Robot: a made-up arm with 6 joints.
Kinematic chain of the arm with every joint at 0, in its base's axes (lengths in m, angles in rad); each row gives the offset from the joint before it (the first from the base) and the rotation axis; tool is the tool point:
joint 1: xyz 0 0 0.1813 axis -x
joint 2: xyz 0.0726 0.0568 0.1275 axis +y
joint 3: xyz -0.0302 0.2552 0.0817 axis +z
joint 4: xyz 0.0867 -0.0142 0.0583 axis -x
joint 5: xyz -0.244 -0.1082 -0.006 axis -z
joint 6: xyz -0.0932 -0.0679 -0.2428 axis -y
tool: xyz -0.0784 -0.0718 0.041
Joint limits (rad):
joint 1: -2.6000..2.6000
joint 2: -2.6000..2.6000
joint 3: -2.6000..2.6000
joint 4: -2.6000..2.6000
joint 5: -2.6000..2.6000
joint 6: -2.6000..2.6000
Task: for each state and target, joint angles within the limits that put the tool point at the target. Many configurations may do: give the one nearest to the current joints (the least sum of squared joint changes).
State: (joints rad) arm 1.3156 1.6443 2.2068 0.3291 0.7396 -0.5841
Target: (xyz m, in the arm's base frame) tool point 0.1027 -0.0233 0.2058
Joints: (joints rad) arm 1.3708 1.4261 1.6349 0.3435 0.8943 -0.5840
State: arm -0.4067 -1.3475 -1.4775 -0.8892 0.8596 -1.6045
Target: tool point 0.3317 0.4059 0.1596
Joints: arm -0.1047 -2.1282 -0.7689 -0.4650 0.5088 -1.8096
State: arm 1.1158 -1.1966 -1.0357 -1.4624 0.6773 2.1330
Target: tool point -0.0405 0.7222 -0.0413
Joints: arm 0.9165 -1.7113 -1.5884 -1.8028 0.7856 2.2402
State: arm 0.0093 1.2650 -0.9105 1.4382 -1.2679 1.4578
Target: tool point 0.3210 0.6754 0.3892
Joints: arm 0.8377 1.2488 -1.2916 1.4538 -1.1421 1.4351
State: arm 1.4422 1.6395 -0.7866 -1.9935 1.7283 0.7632
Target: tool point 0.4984 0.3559 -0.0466
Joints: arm 1.0310 1.7469 -0.4914 -2.6000 2.3766 0.4084
